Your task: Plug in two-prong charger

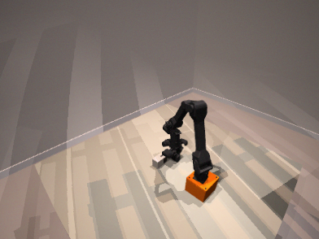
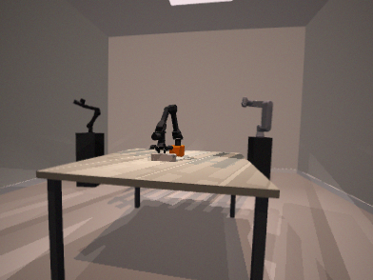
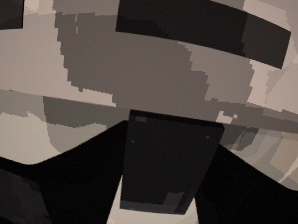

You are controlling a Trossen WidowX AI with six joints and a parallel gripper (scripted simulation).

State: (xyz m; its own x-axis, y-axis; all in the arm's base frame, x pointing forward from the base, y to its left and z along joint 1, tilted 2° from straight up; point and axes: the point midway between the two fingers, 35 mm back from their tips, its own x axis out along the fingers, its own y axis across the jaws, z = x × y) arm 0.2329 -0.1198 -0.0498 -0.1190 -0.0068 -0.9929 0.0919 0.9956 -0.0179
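The black two-prong charger lies 20 mm ahead of my gripper tip and 10 mm above it.
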